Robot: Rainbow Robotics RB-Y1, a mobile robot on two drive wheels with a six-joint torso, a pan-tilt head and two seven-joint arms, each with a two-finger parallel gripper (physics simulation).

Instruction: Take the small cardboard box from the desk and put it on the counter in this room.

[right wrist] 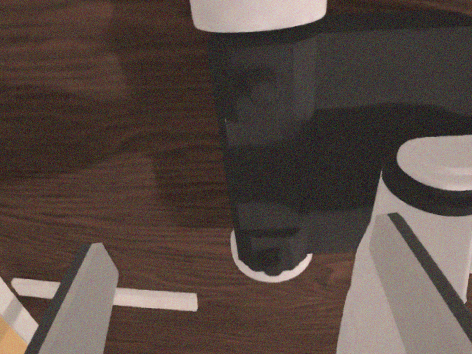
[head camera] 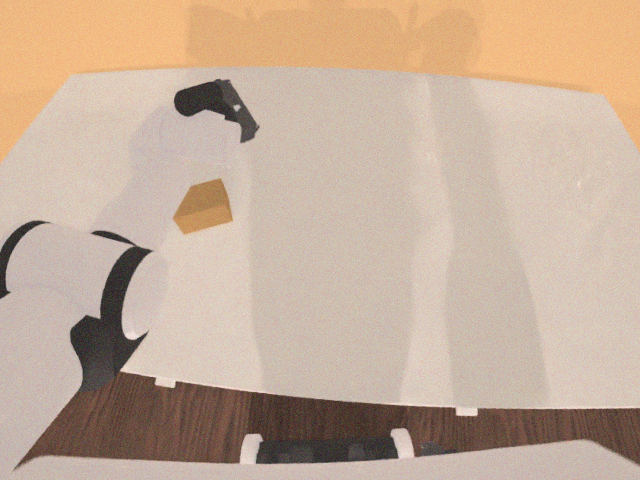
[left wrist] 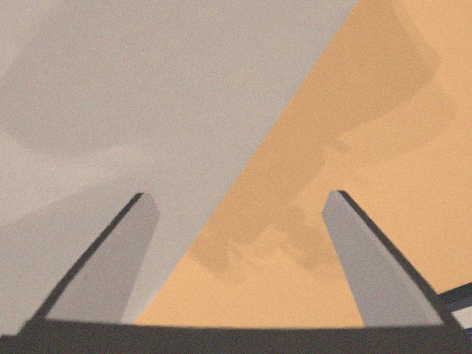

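Pixels of known places: left gripper, fingertip midpoint: (head camera: 241,105) (left wrist: 239,203); right gripper, fingertip midpoint: (right wrist: 239,246); robot's base, origin of the base link: (head camera: 327,459).
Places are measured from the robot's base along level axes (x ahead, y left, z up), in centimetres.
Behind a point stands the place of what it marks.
The small cardboard box (head camera: 208,209) {x 44.6, y 17.5, z 99.9 cm} sits on the left part of the white desk (head camera: 578,289) {x 29.3, y -43.3, z 95.1 cm} (left wrist: 125,65) {x 67.7, y 19.8, z 95.1 cm} in the head view, its left upper corner hidden behind my left forearm. My left gripper (head camera: 239,108) {x 71.5, y 14.9, z 99.7 cm} (left wrist: 239,203) {x 71.5, y 14.9, z 99.7 cm} is open and empty, above the desk toward its back edge, beyond the box. The box does not show in the left wrist view. My right gripper (right wrist: 239,246) {x 1.5, y -23.8, z 54.0 cm} is open and empty, over the floor beside my base. No counter shows in these views.
An orange wall (head camera: 93,36) {x 104.8, y 60.7, z 103.8 cm} (left wrist: 410,200) {x 100.2, y 14.5, z 122.0 cm} stands behind the desk. My left arm (head camera: 56,263) {x 23.5, y 19.8, z 122.6 cm} reaches over the desk's left side. My wheeled base (head camera: 325,451) {x 4.2, y 0.4, z 19.1 cm} (right wrist: 350,150) {x -13.9, y -3.5, z 16.9 cm} stands on the dark wood floor (right wrist: 60,210) {x 59.7, y 21.6, z 0.1 cm}. A white bar (right wrist: 155,299) shows low in the right wrist view.
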